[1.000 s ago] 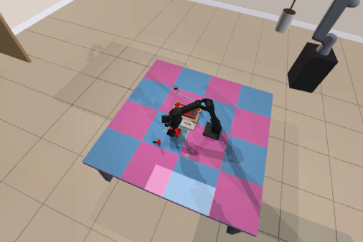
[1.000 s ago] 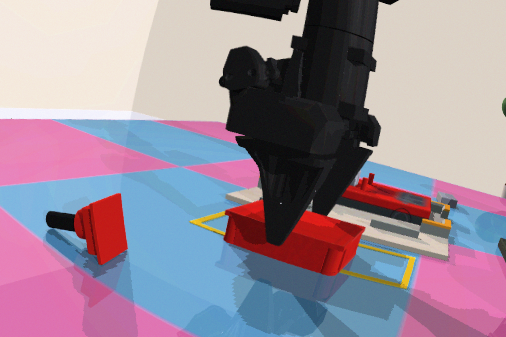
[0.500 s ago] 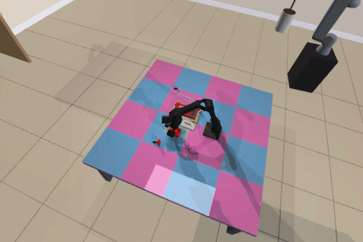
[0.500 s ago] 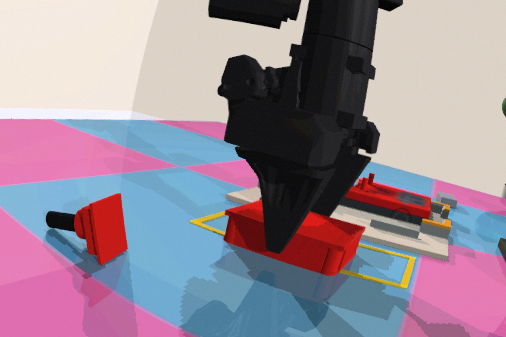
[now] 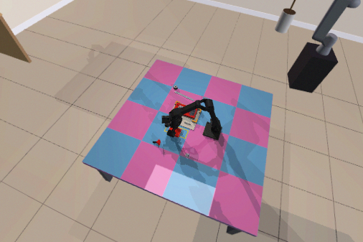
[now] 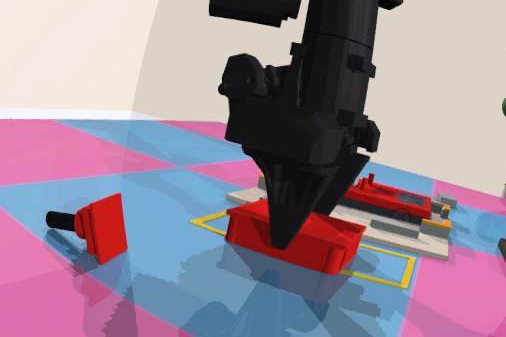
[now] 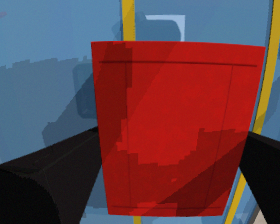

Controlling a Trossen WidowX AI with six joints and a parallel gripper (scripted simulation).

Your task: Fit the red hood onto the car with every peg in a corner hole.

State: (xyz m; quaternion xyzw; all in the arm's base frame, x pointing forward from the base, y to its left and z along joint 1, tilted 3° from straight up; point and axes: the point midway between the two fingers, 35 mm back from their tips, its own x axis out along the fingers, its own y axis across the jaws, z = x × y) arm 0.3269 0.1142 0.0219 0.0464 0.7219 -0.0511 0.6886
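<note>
The grey engine block is 1 cm ahead of my gripper tip, 23 cm to the right of it and 1 cm above it. Also, from my gripper tip: grey jig 3 cm behind, 20 cm to the right; then red hood 1 cm above.
</note>
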